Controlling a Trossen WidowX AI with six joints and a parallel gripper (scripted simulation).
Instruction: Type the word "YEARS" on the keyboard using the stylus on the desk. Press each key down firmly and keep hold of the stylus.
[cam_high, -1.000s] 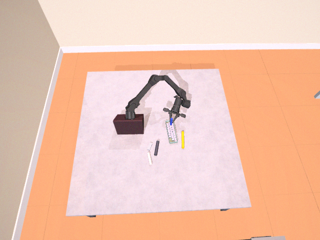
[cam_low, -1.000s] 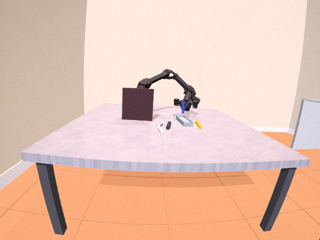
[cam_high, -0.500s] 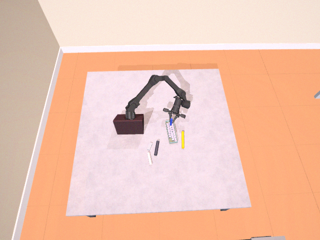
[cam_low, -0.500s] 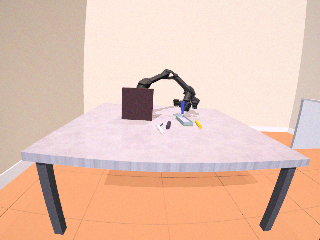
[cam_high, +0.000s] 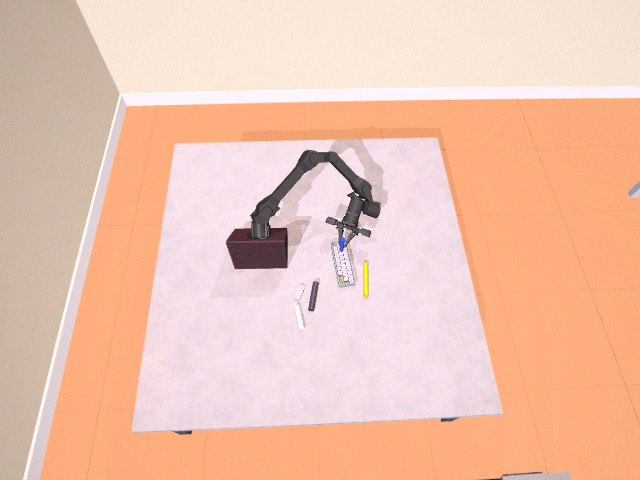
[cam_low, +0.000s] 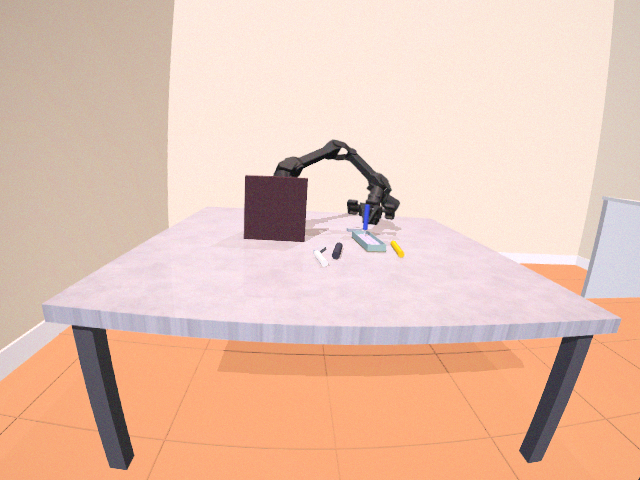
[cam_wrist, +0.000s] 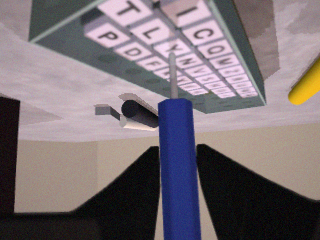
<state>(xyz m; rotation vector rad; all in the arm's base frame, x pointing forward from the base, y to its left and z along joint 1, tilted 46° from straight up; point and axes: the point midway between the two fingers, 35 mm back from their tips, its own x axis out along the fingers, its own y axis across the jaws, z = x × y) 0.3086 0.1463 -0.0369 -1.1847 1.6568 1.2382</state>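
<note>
Now: the stylus 10 mm below my gripper tip. The rest, counted from my gripper tip: black cylinder: 100 mm behind, 200 mm to the right, 60 mm below; stylus tip: 50 mm below; yellow cylinder: 110 mm ahead, 110 mm to the right, 60 mm below.
</note>
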